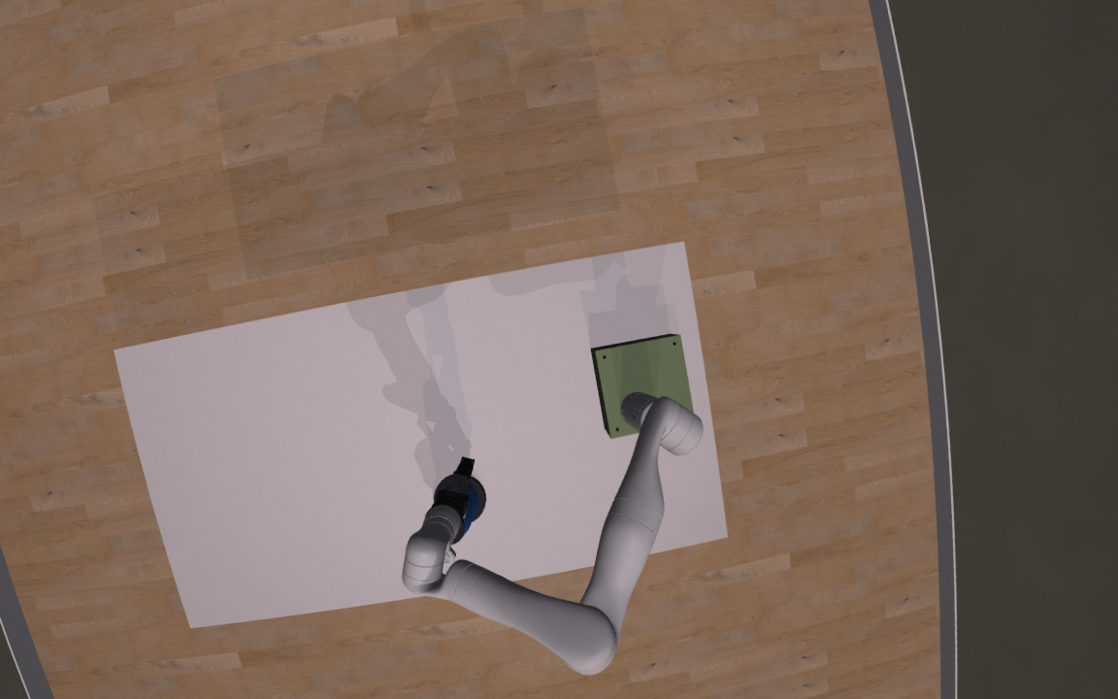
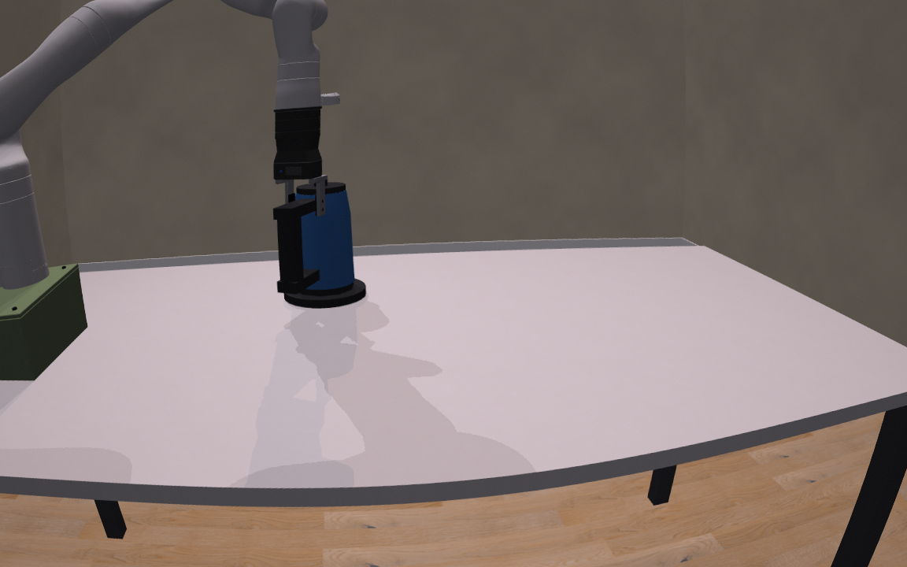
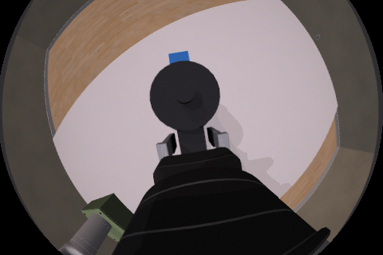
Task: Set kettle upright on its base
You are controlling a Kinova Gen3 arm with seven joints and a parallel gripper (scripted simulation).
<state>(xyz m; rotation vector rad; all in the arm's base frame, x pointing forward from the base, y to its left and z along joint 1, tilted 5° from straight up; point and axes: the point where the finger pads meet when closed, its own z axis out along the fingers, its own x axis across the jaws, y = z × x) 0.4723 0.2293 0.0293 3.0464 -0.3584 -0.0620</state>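
My hand is 1 cm short of the blue kettle, 3 cm to the right of it and 6 cm above it. Round my hand: round black base: 1 cm ahead, 6 cm to the left, 16 cm below.
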